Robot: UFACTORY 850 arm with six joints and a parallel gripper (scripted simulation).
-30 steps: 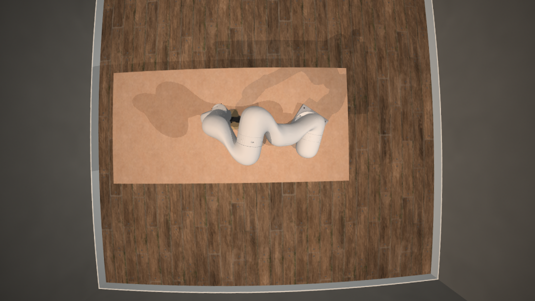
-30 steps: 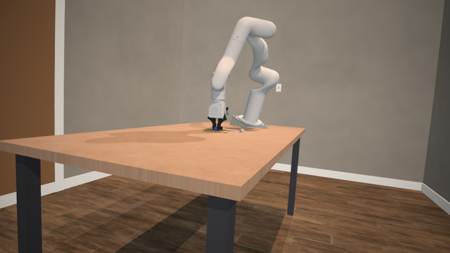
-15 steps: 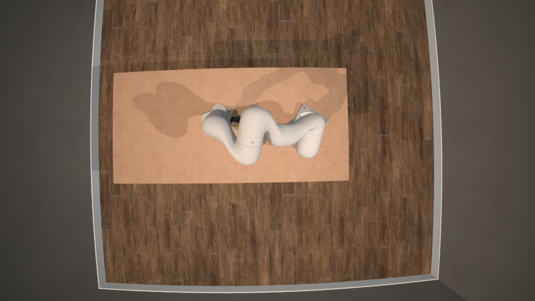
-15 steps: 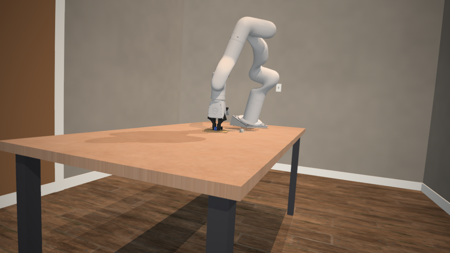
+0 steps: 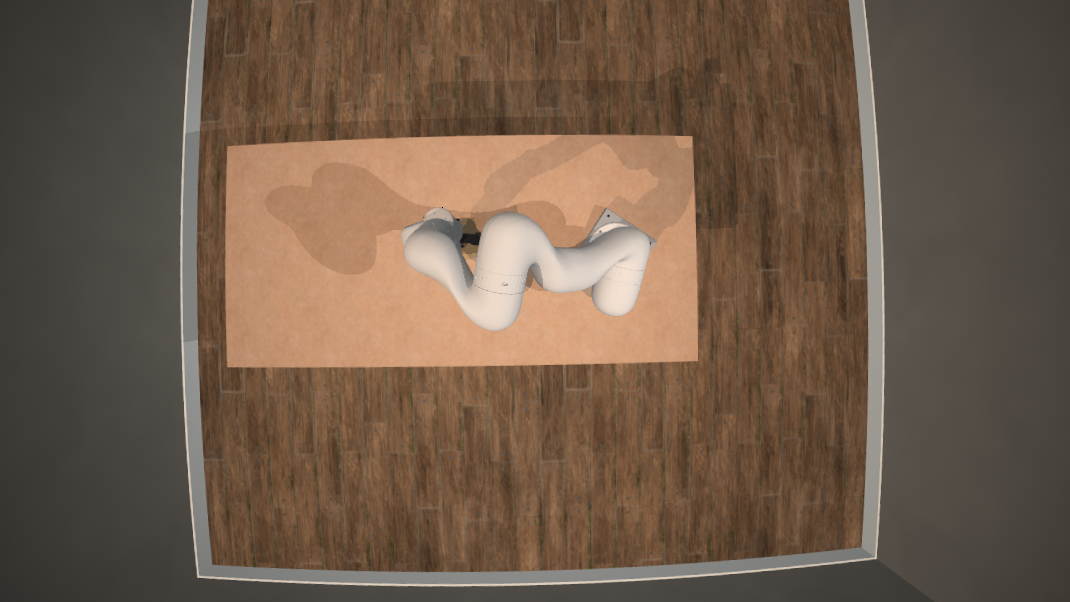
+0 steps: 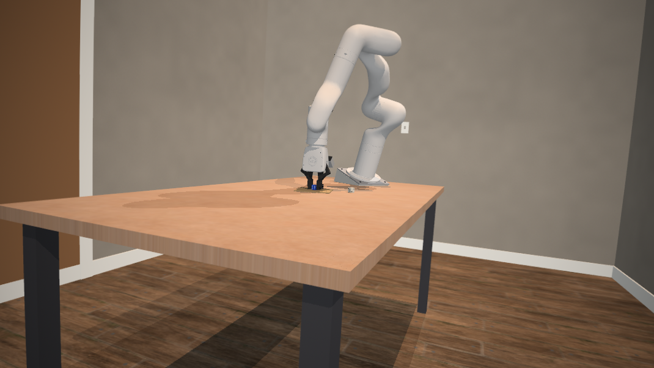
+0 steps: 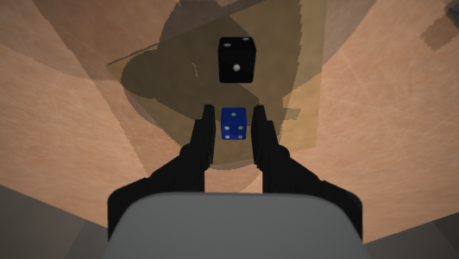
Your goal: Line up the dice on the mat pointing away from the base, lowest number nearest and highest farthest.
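Now: the blue die 10 mm below my hand. Round my hand: black die (50 mm behind, 10 mm below); white die (120 mm to the left, 90 mm behind, 20 mm below); mat (20 mm below).
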